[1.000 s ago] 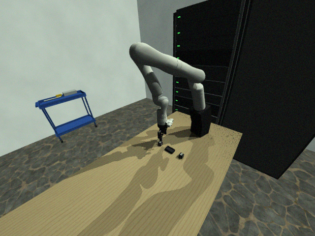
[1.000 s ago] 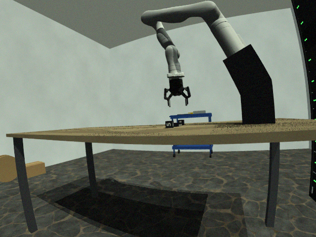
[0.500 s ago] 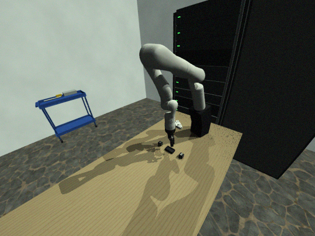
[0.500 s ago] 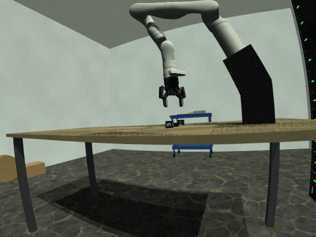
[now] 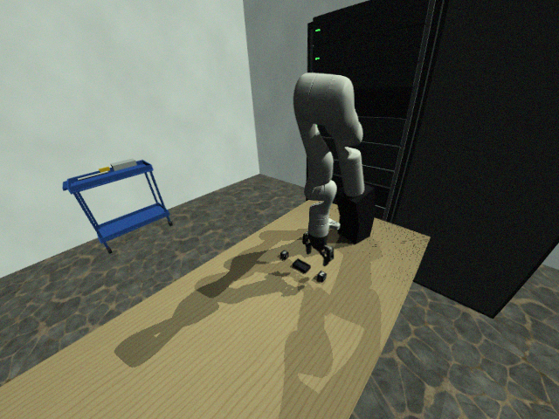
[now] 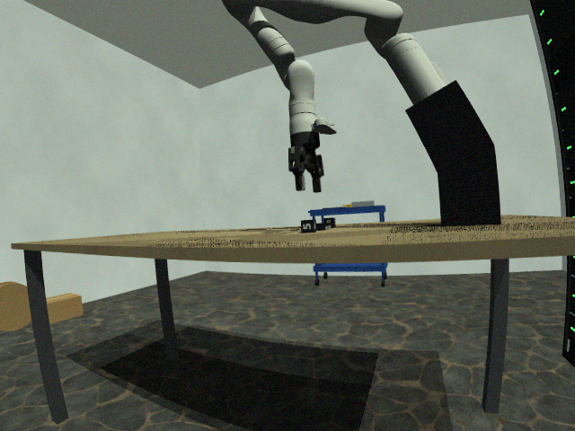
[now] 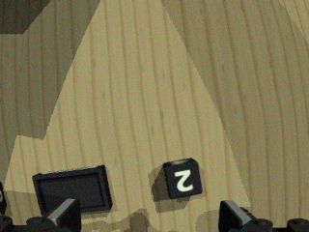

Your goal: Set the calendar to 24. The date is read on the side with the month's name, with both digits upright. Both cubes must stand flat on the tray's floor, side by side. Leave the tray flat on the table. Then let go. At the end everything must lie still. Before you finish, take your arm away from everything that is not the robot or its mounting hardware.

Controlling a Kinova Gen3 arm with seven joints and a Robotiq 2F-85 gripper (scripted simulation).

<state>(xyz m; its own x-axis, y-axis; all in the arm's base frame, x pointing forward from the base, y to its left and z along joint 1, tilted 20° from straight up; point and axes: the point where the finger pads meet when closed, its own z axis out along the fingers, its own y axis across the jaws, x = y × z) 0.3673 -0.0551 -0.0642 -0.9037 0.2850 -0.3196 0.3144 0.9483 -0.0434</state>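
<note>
Right now the black date cube is 9 cm below my hand and 3 cm to the left of it. From my hand the other things lie so: black tray: 10 cm below, 8 cm to the right, 2 cm behind; then black cube: 18 cm to the right, 9 cm below, 3 cm behind.
</note>
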